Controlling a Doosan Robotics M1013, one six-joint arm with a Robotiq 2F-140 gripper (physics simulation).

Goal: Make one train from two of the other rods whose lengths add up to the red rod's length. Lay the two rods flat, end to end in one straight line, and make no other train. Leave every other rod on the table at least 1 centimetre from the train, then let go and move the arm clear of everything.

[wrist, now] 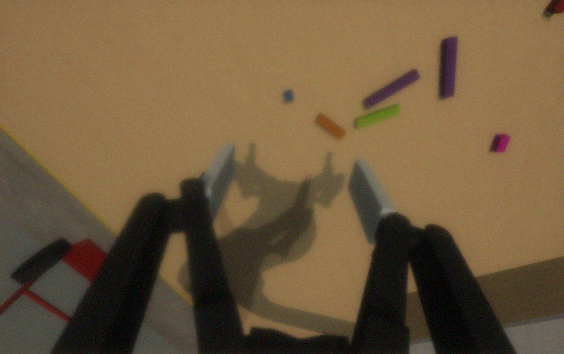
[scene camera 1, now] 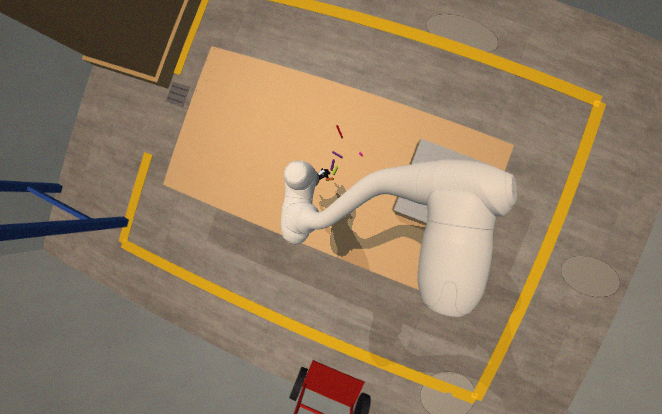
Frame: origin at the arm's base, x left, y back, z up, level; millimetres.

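Seen in the pictures: gripper, fingertip midpoint: [wrist: 293,166].
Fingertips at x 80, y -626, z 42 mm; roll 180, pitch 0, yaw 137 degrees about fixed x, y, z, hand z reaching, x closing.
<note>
A point is followed by its place in that frame.
My gripper [scene camera 1: 326,174] @[x 80, y -626, z 42 mm] [wrist: 293,166] @[x 80, y -626, z 42 mm] is open and empty above the table [scene camera 1: 240,125] @[x -168, y -1159, z -81 mm] [wrist: 125,60] @[x 193, y -791, z -81 mm]. In the wrist view, an orange rod [scene camera 1: 329,178] @[x 43, y -593, z -71 mm] [wrist: 330,126] @[x 44, y -596, z -71 mm] lies ahead of the fingertips, with a blue cube-like rod [wrist: 288,95] @[x 65, y -655, z -72 mm] farther up. A green rod [scene camera 1: 335,170] @[x -5, y -570, z -72 mm] [wrist: 377,116] @[x -7, y -574, z -71 mm] lies close beside a purple rod [scene camera 1: 332,164] @[x -34, y -591, z -72 mm] [wrist: 391,89] @[x -32, y -594, z -71 mm], a small gap apart. Another purple rod [scene camera 1: 337,154] @[x -91, y -575, z -71 mm] [wrist: 449,67] @[x -91, y -579, z -71 mm] lies at a different angle. A short magenta rod [scene camera 1: 361,154] @[x -112, y -449, z -71 mm] [wrist: 500,143] @[x -113, y -457, z -71 mm] lies apart. The red rod [scene camera 1: 339,131] @[x -214, y -587, z -71 mm] [wrist: 556,6] @[x -186, y -574, z -72 mm] is partly cut off in the wrist view.
A grey base block [scene camera 1: 434,152] @[x -171, y -97, z 4 mm] stands beneath the arm. A red cart [scene camera 1: 334,382] [wrist: 86,260] stands on the floor beyond the yellow line. A brown cabinet [scene camera 1: 120,30] is at the upper left, and a blue frame [scene camera 1: 90,223] at the left.
</note>
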